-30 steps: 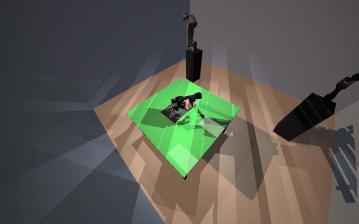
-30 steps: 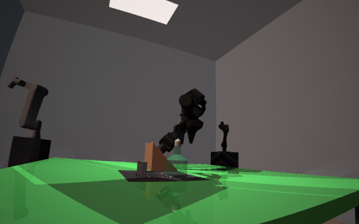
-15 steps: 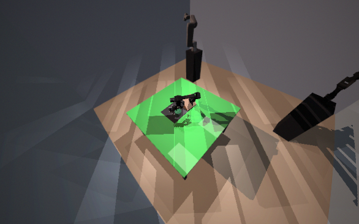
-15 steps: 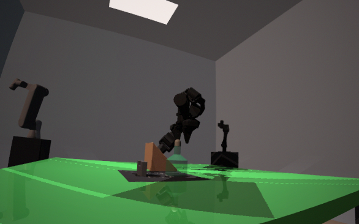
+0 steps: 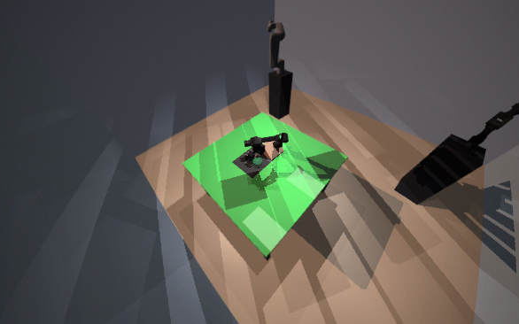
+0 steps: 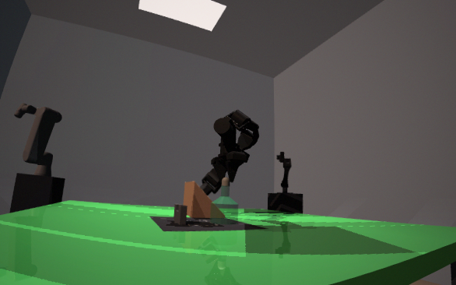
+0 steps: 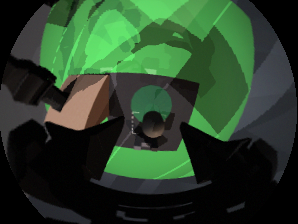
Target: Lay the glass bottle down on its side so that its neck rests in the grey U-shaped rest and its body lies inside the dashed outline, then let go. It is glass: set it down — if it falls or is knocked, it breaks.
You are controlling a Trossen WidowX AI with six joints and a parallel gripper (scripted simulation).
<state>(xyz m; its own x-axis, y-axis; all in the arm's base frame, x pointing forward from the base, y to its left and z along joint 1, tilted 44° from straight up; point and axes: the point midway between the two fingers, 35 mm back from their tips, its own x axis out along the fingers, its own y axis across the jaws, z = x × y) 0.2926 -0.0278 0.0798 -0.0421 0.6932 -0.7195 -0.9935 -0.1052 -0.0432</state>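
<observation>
The green glass bottle lies 5 cm below my gripper tip. Round my gripper tip: dark mat: 14 cm below, 8 cm to the right, 1 cm ahead.
</observation>
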